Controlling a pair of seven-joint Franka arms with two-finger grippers.
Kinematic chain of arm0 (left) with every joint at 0, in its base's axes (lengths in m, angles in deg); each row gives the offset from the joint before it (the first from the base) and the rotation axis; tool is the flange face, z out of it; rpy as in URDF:
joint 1: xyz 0 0 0.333 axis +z
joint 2: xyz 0 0 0 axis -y
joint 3: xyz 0 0 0.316 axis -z
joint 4: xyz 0.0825 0 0 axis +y
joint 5: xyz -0.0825 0 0.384 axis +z
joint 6: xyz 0 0 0 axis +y
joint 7: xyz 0.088 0 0 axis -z
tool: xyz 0 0 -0.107 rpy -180 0 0
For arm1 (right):
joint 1: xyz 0 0 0.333 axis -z
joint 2: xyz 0 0 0 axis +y
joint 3: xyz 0 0 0.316 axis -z
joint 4: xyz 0.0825 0 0 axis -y
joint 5: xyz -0.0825 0 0.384 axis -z
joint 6: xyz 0 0 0 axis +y
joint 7: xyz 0.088 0 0 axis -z
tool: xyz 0 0 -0.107 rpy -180 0 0
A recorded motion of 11 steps. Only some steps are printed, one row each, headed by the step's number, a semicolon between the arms.
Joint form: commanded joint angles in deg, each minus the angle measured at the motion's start. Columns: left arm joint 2, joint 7, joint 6, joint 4, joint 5, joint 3, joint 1; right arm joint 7, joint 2, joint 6, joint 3, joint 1, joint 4, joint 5.
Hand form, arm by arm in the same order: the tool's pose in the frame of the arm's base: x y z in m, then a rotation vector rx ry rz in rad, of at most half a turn. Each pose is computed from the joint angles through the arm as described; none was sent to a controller.
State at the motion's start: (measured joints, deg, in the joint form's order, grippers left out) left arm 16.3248 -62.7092 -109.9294 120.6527 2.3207 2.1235 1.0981; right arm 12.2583 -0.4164 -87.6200 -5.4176 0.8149 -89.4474 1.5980
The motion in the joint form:
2: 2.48 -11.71 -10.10 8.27 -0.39 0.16 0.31; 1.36 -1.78 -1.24 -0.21 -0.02 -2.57 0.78
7: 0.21 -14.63 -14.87 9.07 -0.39 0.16 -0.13; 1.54 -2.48 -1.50 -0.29 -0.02 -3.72 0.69
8: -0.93 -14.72 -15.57 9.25 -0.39 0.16 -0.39; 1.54 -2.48 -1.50 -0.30 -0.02 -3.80 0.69
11: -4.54 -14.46 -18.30 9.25 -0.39 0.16 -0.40; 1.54 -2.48 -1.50 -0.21 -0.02 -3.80 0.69
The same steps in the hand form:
2: 0.4703 -0.0069 0.5138 2.4637 1.8157 0.2505; 0.5387 0.0421 0.6272 3.0850 -0.2379 -0.0147
7: 0.4823 -0.0109 0.4969 2.4041 1.8484 0.2776; 0.5350 0.0430 0.6247 3.0845 -0.2403 -0.0197
8: 0.4859 -0.0131 0.4870 2.4127 1.8482 0.2640; 0.5350 0.0431 0.6240 3.0843 -0.2399 -0.0219
11: 0.4990 -0.0134 0.4610 2.4260 1.8458 0.2435; 0.5350 0.0423 0.6240 3.0842 -0.2424 -0.0219

